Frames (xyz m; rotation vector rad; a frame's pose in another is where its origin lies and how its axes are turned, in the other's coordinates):
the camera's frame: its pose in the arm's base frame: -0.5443 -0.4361 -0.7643 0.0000 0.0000 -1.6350
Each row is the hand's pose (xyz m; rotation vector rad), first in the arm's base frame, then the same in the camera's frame.
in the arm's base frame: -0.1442 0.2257 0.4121 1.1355 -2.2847 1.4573
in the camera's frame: -0.6861 0.3568 1.1764 -2.2064 0.6634 -1.0978
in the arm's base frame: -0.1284 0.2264 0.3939 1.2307 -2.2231 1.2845
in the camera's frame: -0.6878 0.3725 1.1582 -2.3606 0.5970 -1.1370
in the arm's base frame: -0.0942 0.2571 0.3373 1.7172 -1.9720 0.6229
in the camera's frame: -0.7206 0.4047 1.1016 -2.9553 0.1090 -0.9936
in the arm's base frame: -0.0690 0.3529 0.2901 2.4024 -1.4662 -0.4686
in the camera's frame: -0.8179 0.4237 1.0544 2.6067 0.7201 -0.0176
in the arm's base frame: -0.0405 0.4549 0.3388 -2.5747 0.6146 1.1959
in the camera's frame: -0.9215 0.4456 1.1031 2.0920 1.3801 -1.0133
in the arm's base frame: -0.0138 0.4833 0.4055 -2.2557 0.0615 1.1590
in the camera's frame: -0.9515 0.4704 1.1698 1.7517 1.7687 -1.5114
